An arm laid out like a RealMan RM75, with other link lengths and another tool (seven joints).
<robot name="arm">
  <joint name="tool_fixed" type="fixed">
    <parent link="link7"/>
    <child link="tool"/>
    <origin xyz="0.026 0.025 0.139" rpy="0 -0.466 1.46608"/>
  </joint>
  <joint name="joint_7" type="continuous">
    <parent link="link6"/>
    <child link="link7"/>
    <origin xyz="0 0 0.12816" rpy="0 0 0"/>
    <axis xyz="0 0 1"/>
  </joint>
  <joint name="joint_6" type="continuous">
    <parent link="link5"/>
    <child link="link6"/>
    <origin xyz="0 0 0" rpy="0 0 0"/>
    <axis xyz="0 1 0"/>
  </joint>
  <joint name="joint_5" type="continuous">
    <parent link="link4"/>
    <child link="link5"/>
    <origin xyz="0 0 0.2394" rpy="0 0 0"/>
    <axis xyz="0 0 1"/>
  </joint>
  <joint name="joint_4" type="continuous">
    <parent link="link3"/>
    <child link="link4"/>
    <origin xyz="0 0 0" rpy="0 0 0"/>
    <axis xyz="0 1 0"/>
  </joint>
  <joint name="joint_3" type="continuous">
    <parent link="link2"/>
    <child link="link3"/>
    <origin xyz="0 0 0.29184" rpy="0 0 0"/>
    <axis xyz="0 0 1"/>
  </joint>
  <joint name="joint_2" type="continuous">
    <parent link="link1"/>
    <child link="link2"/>
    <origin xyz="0 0 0" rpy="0 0 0"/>
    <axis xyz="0 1 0"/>
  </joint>
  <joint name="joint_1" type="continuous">
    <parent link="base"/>
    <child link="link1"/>
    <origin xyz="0 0 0.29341" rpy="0 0 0"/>
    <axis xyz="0 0 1"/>
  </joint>
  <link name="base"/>
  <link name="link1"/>
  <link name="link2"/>
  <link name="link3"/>
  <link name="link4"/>
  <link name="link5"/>
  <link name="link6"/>
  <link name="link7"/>
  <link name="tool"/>
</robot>
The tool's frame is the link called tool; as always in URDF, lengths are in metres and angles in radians. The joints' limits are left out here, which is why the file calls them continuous.
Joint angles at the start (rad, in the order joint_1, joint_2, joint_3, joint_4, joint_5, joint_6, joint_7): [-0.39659 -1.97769 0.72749 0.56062 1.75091 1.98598 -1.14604]
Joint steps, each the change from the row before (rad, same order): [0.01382 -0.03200 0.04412 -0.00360 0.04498 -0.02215 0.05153]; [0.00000 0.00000 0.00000 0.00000 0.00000 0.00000 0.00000]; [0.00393 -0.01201 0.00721 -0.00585 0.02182 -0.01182 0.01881]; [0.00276 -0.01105 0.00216 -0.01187 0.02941 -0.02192 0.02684]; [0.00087 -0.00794 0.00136 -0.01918 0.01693 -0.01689 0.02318]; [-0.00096 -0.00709 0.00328 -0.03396 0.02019 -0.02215 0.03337]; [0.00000 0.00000 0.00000 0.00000 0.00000 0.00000 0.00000]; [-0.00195 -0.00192 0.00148 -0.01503 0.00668 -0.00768 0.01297]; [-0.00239 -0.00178 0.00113 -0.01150 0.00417 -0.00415 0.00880]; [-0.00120 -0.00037 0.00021 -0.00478 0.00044 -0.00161 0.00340]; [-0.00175 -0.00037 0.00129 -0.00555 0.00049 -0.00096 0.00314]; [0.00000 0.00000 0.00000 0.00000 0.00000 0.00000 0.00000]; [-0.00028 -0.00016 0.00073 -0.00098 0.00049 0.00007 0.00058]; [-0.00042 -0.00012 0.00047 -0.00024 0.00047 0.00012 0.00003]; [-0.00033 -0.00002 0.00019 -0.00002 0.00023 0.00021 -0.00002]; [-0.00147 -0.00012 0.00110 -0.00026 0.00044 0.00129 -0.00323]
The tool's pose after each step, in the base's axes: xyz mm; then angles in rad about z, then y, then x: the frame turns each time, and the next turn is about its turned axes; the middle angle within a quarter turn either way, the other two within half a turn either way. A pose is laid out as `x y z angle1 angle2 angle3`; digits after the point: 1 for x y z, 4 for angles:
-213.9 280.1 -9.6 -0.9653 0.2617 -2.3481
-213.9 280.1 -9.6 -0.9653 0.2617 -2.3481
-215.7 275.3 -19.8 -0.9722 0.2601 -2.3649
-219.7 271.7 -31.7 -0.9766 0.2682 -2.3854
-222.0 268.8 -40.8 -0.9754 0.2698 -2.3938
-225.0 264.4 -52.4 -0.9743 0.2691 -2.4046
-225.0 264.4 -52.4 -0.9743 0.2691 -2.4046
-225.7 262.7 -56.6 -0.9750 0.2674 -2.4080
-225.5 261.3 -59.6 -0.9760 0.2640 -2.4094
-225.4 261.1 -60.4 -0.9760 0.2632 -2.4087
-224.9 260.6 -61.4 -0.9768 0.2605 -2.4087
-224.9 260.6 -61.4 -0.9768 0.2605 -2.4087
-224.8 260.2 -61.7 -0.9775 0.2594 -2.4094
-224.7 260.1 -61.9 -0.9783 0.2586 -2.4101
-224.6 260.1 -61.9 -0.9789 0.2583 -2.4103
-224.0 259.9 -62.0 -0.9794 0.2544 -2.4120

